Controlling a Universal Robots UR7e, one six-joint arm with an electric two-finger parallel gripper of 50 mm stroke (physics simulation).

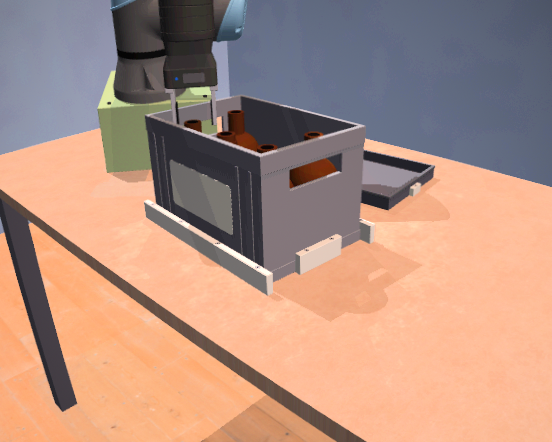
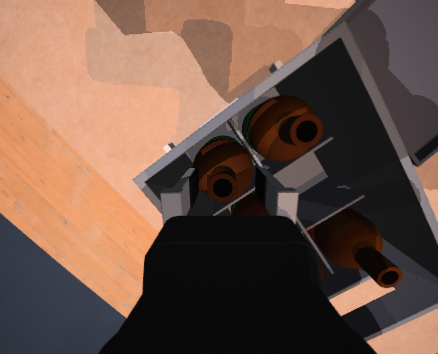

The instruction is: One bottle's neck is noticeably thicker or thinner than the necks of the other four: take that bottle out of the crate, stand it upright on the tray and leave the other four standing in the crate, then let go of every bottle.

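Frame: origin at the arm's base, x left, y back, z up, level; metres.
Where they show: gripper, fingertip midpoint: (image 1: 195, 124) (image 2: 226, 179); arm's base, link origin: (image 1: 150, 90).
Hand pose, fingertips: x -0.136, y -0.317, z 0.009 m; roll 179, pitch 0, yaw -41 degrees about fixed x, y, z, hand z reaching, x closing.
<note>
Things, the pixels of their top centre, and the offset from my fingertips. "pt": a spot on its surface instead.
- grey crate, top centre: (image 2: 318, 244) (image 1: 248, 119) dx +0.024, dy -0.092, dz +0.018 m
- middle bottle, top centre: (image 2: 274, 259) (image 1: 225, 133) dx -0.018, dy -0.089, dz +0.006 m
- tray, surface spot: (image 1: 382, 176) pt dx +0.337, dy -0.130, dz -0.152 m
The grey crate (image 1: 310, 215) (image 2: 200, 133) holds the brown bottles upright. The left row has a far bottle (image 1: 193, 126) (image 2: 240, 165), a middle bottle (image 1: 226, 136) (image 2: 250, 206) and a near bottle (image 1: 267, 149). The right row has a far bottle (image 1: 240, 137) (image 2: 272, 135) and a near bottle (image 1: 315, 172) (image 2: 350, 240); its middle compartment is empty. My gripper (image 1: 195, 122) (image 2: 226, 179) is open and empty, its fingertips on either side of the far left bottle's neck, about mouth height. Which neck differs I cannot tell. The tray (image 1: 382, 176) (image 2: 410, 60) lies right of the crate.
Low white stop blocks (image 1: 205, 244) (image 1: 320, 254) stand against the crate's foot, and a small one (image 1: 415, 189) is at the tray. Thin dividers (image 2: 320, 255) separate the compartments. The green robot base (image 1: 127, 140) is behind the crate. The crate walls rise near the gripper.
</note>
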